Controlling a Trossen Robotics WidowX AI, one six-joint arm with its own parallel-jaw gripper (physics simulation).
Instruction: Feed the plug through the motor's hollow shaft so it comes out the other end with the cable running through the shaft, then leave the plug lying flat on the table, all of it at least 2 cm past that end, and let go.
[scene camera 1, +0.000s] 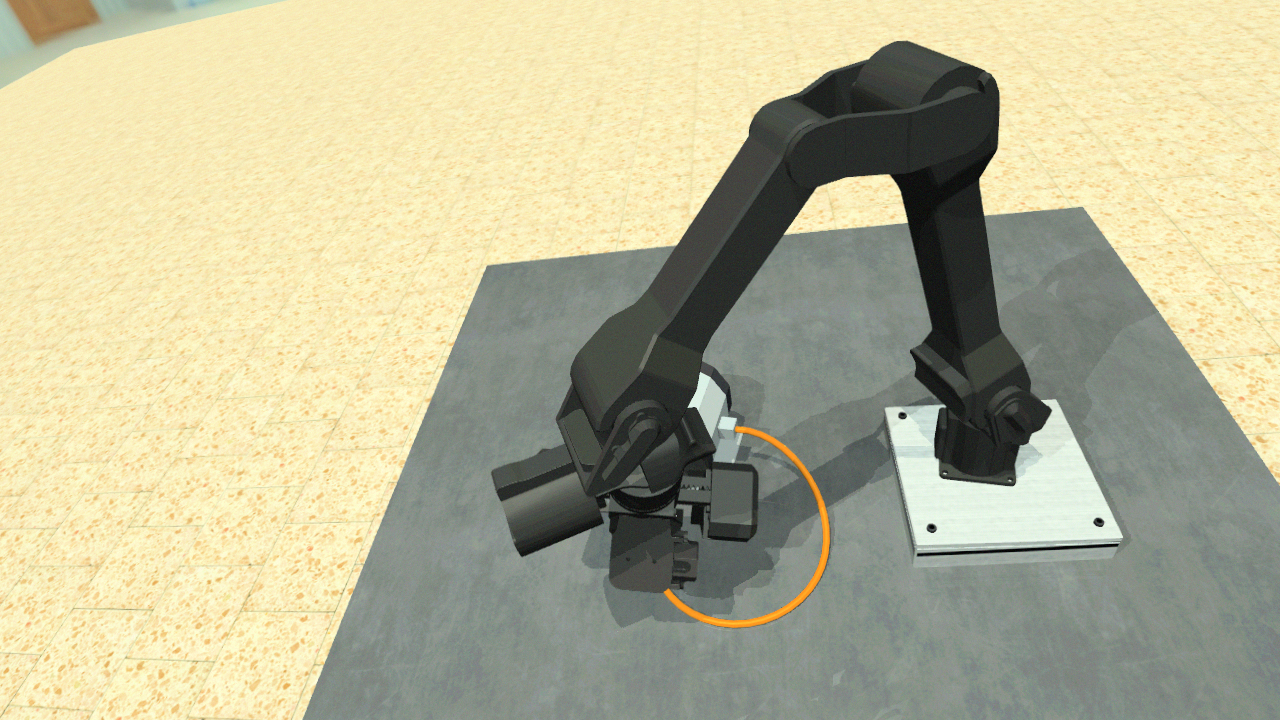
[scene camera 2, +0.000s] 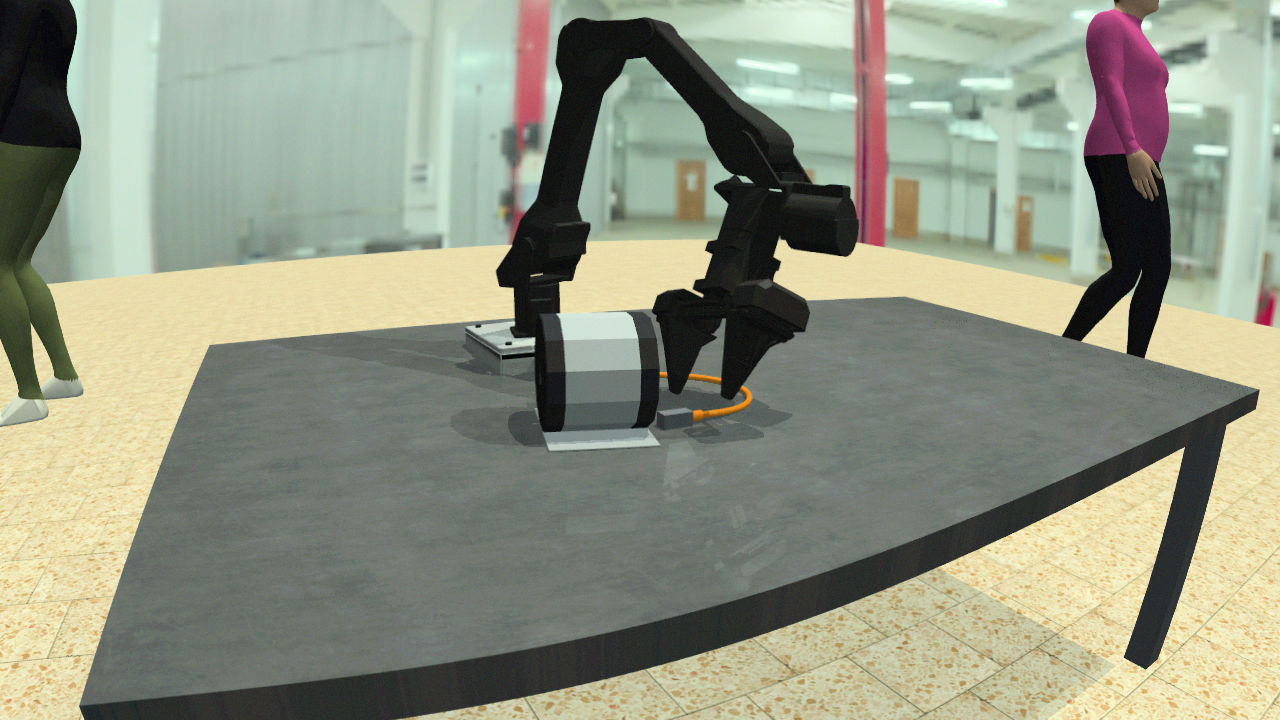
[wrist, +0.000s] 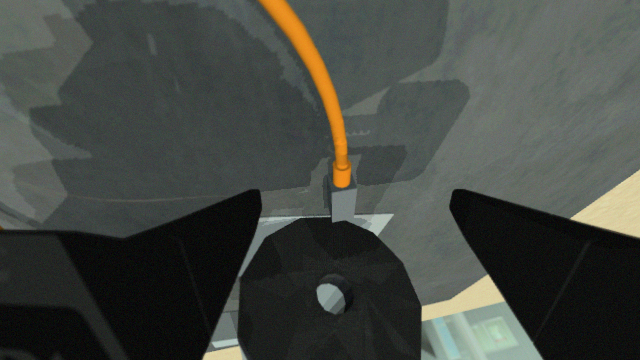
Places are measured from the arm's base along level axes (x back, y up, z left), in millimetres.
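Pixels of known places: gripper, fingertip midpoint: (scene camera 2: 698, 395) (wrist: 354, 198); arm's base, origin of the base link: (scene camera 1: 975, 456).
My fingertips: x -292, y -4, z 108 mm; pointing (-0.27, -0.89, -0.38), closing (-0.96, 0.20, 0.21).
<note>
For each thing: its top centre in the pictures, then the offset to it from my fingertips. "spot": a spot on its surface instead. Level surfaces: height alone.
- white motor with black end caps, middle of its top: (scene camera 2: 593, 314) (scene camera 1: 666, 385) dx +8, dy +76, dz -97 mm
- light base plate, middle of its top: (wrist: 307, 248) (scene camera 2: 593, 425) dx +5, dy -24, dz -97 mm
- grey plug, middle of its top: (wrist: 343, 206) (scene camera 2: 675, 411) dx -4, dy -12, dz -23 mm
- small block, surface spot: (scene camera 1: 727, 425) spot: dx +64, dy +34, dz -91 mm
- grey table, its level: dy -26 mm
The white motor with black end caps (scene camera 1: 711, 400) (scene camera 2: 601, 371) lies on its side on a light base plate (scene camera 2: 601, 440). Its near end cap (wrist: 330, 255) shows the shaft hole (wrist: 332, 295) in the wrist view. The grey plug (scene camera 2: 674, 418) (wrist: 343, 202) lies on the table beside that end, below the hole's height; in the wrist view the cap's edge meets its tip. The orange cable (scene camera 1: 825, 528) (scene camera 2: 748, 394) (wrist: 320, 70) curves from the plug back to a small block (scene camera 1: 727, 425) on the motor's side. My gripper (scene camera 2: 703, 394) (wrist: 354, 198) is open and empty, above the plug and cable, its fingers on either side of the plug in the wrist view.
The arm's base stands on a silver mounting plate (scene camera 1: 1011, 528) (scene camera 2: 487, 335) on the grey table (scene camera 1: 537, 313) (scene camera 2: 358, 537). The arm hides part of the motor and the plug in the first scene view. Two people stand beyond the table in the second scene view.
</note>
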